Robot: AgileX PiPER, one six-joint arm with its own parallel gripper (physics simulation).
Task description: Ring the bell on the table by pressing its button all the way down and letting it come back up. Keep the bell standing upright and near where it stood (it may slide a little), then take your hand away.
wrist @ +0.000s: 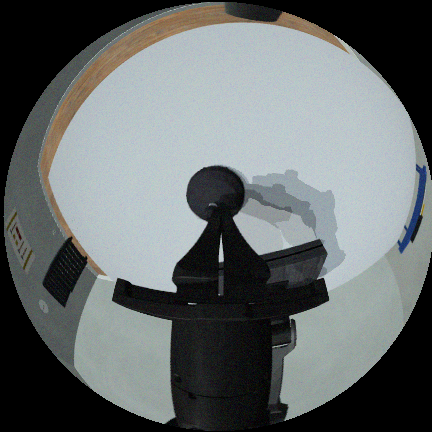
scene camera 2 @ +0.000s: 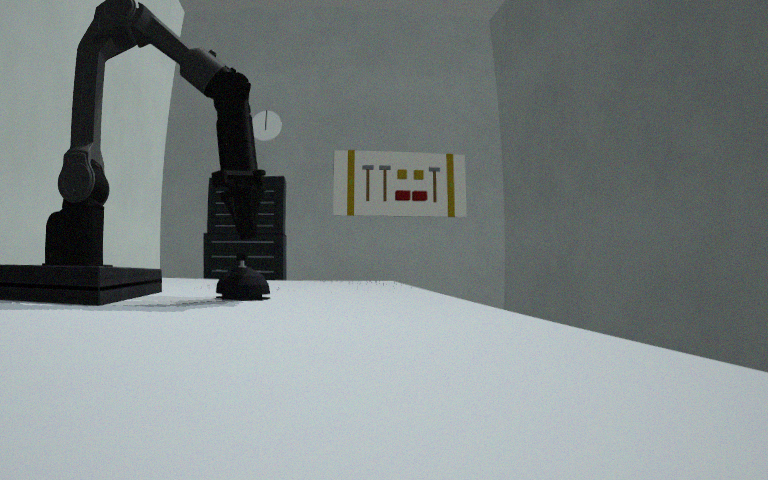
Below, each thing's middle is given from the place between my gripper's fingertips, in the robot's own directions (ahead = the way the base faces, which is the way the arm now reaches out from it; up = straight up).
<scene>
Now: the dark domed bell point(scene camera 2: 241, 283) 6 cm below my hand, 2 cm to the left of it and 1 cm behind it.
</scene>
